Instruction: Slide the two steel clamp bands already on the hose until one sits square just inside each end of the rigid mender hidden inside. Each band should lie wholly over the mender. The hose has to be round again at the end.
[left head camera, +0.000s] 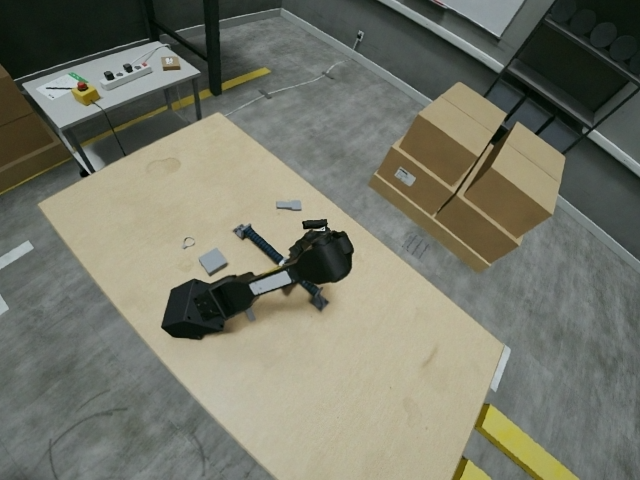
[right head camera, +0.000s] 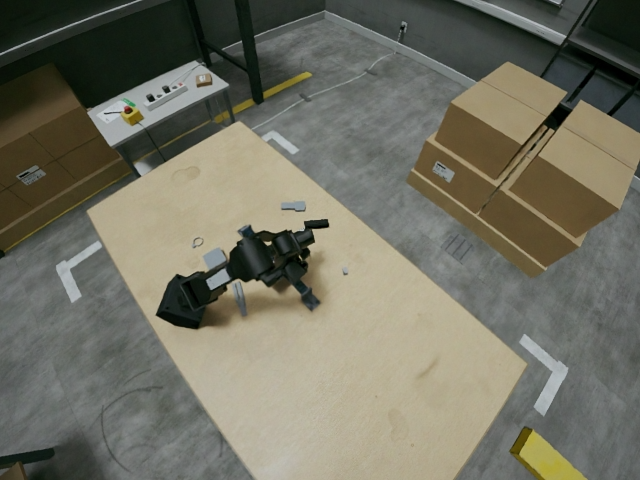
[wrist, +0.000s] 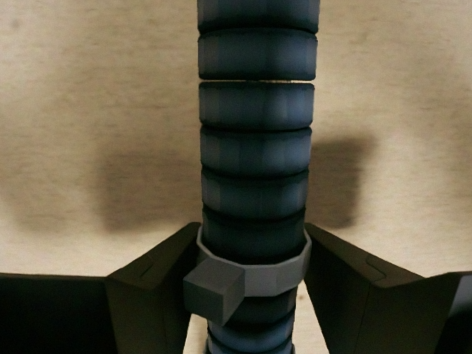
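Observation:
The dark blue ribbed hose (left head camera: 263, 246) (right head camera: 300, 287) (wrist: 257, 150) runs between two grey end holders, one (left head camera: 241, 230) (right head camera: 245, 229) at the far end and one (left head camera: 320, 301) (right head camera: 311, 302) at the near end. A steel clamp band (wrist: 275, 281) with a block-shaped housing circles the hose in the wrist view. My gripper (wrist: 249, 233) is shut on this band, with a finger against each side; the arm hides it in the head views. The second band cannot be made out in the wrist view. A pale bit on the hose in the left head view is too small to tell. The mender is hidden inside.
A grey square block (left head camera: 212, 261) (right head camera: 214, 257) and a small wire ring (left head camera: 188, 241) (right head camera: 197, 241) lie left of the hose. A flat grey piece (left head camera: 289, 205) (right head camera: 293, 206) lies beyond it. A small grey piece (right head camera: 345, 270) lies to the right.

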